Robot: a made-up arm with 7 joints. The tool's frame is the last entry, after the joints.
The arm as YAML. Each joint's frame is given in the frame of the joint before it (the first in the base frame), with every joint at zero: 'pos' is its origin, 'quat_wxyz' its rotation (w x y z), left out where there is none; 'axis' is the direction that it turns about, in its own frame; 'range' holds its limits. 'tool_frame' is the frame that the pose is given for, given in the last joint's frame.
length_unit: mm
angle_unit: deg
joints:
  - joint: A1
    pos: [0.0, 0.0, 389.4]
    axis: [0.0, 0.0, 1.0]
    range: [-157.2, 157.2]
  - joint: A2
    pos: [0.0, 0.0, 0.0]
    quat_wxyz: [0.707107, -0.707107, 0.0, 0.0]
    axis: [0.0, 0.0, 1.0]
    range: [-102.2, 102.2]
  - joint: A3
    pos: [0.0, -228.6, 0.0]
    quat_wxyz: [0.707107, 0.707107, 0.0, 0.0]
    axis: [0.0, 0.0, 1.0]
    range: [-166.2, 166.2]
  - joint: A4
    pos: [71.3, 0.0, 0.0]
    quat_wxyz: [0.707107, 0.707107, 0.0, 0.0]
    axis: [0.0, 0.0, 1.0]
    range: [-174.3, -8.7]
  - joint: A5
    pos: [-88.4, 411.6, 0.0]
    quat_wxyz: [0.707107, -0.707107, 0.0, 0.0]
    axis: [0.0, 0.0, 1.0]
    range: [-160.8, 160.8]
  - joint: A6
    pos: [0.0, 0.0, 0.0]
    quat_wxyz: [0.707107, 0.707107, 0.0, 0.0]
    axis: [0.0, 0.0, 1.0]
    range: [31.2, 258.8]
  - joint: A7
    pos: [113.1, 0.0, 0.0]
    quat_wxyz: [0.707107, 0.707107, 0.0, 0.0]
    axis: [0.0, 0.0, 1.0]
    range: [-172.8, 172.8]
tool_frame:
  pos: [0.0, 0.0, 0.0]
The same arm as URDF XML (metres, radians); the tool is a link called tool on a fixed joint. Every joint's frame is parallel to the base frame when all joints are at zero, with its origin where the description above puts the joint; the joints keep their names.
<robot name="arm">
<link name="base_link"/>
<link name="link1"/>
<link name="link2"/>
<link name="link3"/>
<link name="link4"/>
<link name="link5"/>
<link name="link6"/>
<link name="link7"/>
<link name="tool"/>
<joint name="A1" type="revolute"><parent link="base_link"/><child link="link1"/><origin xyz="0.0000 0.0000 0.3894" rpy="0.0000 0.0000 0.0000"/><axis xyz="0 0 1"/><limit lower="-2.7437" upper="2.7437"/></joint>
<joint name="A2" type="revolute"><parent link="link1"/><child link="link2"/><origin xyz="0.0000 0.0000 0.0000" rpy="0.0000 0.0000 0.0000"/><axis xyz="0 1 0"/><limit lower="-1.7837" upper="1.7837"/></joint>
<joint name="A3" type="revolute"><parent link="link2"/><child link="link3"/><origin xyz="0.0000 0.0000 0.2286" rpy="0.0000 0.0000 0.0000"/><axis xyz="0 0 1"/><limit lower="-2.9007" upper="2.9007"/></joint>
<joint name="A4" type="revolute"><parent link="link3"/><child link="link4"/><origin xyz="0.0713 0.0000 0.0000" rpy="0.0000 0.0000 0.0000"/><axis xyz="0 -1 0"/><limit lower="-3.0421" upper="-0.1518"/></joint>
<joint name="A5" type="revolute"><parent link="link4"/><child link="link5"/><origin xyz="-0.0884 0.0000 0.4116" rpy="0.0000 0.0000 0.0000"/><axis xyz="0 0 1"/><limit lower="-2.8065" upper="2.8065"/></joint>
<joint name="A6" type="revolute"><parent link="link5"/><child link="link6"/><origin xyz="0.0000 0.0000 0.0000" rpy="0.0000 0.0000 0.0000"/><axis xyz="0 -1 0"/><limit lower="0.5445" upper="4.5169"/></joint>
<joint name="A7" type="revolute"><parent link="link6"/><child link="link7"/><origin xyz="0.1131 0.0000 0.0000" rpy="0.0000 0.0000 0.0000"/><axis xyz="0 0 -1"/><limit lower="-3.0159" upper="3.0159"/></joint>
<joint name="tool_fixed" type="fixed"><parent link="link7"/><child link="tool"/><origin xyz="0.0000 0.0000 0.0000" rpy="3.1416 0.0000 0.0000"/></joint>
</robot>

